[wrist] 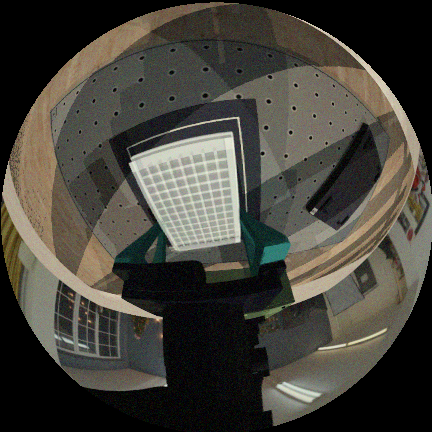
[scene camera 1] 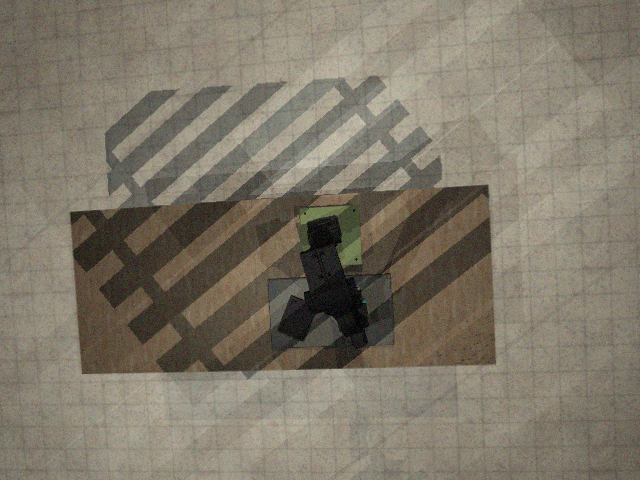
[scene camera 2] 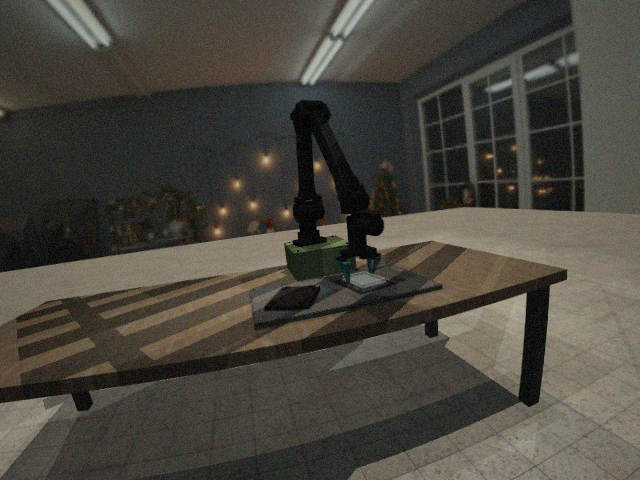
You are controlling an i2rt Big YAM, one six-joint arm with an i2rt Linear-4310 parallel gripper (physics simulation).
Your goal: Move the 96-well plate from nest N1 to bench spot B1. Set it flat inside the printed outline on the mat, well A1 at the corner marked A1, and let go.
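Places are measured from the arm's base along level axes (x ahead, y left, z up), in centimetres.
Pixels of known places: gripper, between the fingertips: [wrist: 199,216] [scene camera 2: 360,279]; arm's base, origin of its link: [scene camera 1: 324,229] [scene camera 2: 309,242].
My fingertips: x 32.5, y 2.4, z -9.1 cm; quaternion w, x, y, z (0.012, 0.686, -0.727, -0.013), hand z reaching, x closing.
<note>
For each thing: its top centre in the pictures, then the offset to it from my fingertips. "*": a spot on its surface instead. Level surfaces: height alone.
- white 96-well plate, centre of its top: [wrist: 194,210] [scene camera 2: 363,277] dx +2.2, dy -0.1, dz +1.3 cm
- dark mat, height of its surface: dz -0.2 cm
- thin pale printed outline, a spot on its surface: [wrist: 238,119] * dx +9.4, dy -5.2, dz -0.1 cm
- black nest N1, centre of its top: [wrist: 358,189] [scene camera 2: 293,293] [scene camera 1: 296,319] dx +1.3, dy -23.0, dz +1.4 cm
- grey board, centre of its top: [wrist: 277,187] [scene camera 2: 338,288] [scene camera 1: 330,312] dx +1.9, dy -8.8, dz -0.3 cm
- wooden table, height of its surface: dz -1.6 cm
The white 96-well plate [scene camera 2: 368,280] [wrist: 192,192] is between the teal fingers of my gripper [scene camera 2: 359,275] [wrist: 199,216], which is shut on it. The plate looks level and is over the dark mat [wrist: 253,150], at or very near its surface; any small gap below cannot be told. The thin pale printed outline [wrist: 238,119] shows past the plate's far edge and right side in the wrist view; the rest is hidden. The A1 mark and well A1 cannot be made out. The black nest N1 [scene camera 2: 293,297] [wrist: 350,185] holds no plate. In scene camera 1 the arm hides plate and mat.
The mat and nest are on a grey board [scene camera 1: 382,330] [scene camera 2: 330,303] [wrist: 300,115] with rows of holes, on the wooden table [scene camera 1: 439,320] [scene camera 2: 491,268]. The arm's green base block [scene camera 1: 353,250] [scene camera 2: 310,262] stands behind the board. Striped shadows cross the table and board.
</note>
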